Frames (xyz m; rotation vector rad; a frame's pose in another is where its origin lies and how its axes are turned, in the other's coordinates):
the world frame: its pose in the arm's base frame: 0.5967 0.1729 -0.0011 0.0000 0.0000 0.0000
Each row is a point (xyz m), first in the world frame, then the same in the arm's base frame.
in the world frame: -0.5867 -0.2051 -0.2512
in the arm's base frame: 0.0100 -0.0322 -0.2523
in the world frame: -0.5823 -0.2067 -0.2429
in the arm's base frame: 0.0144 -0.0338 -0.2440
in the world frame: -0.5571 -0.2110 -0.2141
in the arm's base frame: 0.0396 -0.0381 -0.2152
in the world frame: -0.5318 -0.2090 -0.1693
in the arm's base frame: 0.0649 -0.0361 -0.1704
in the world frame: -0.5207 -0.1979 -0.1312
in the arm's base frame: 0.0760 -0.0250 -0.1323
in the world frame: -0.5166 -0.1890 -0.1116
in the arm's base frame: 0.0801 -0.0161 -0.1127
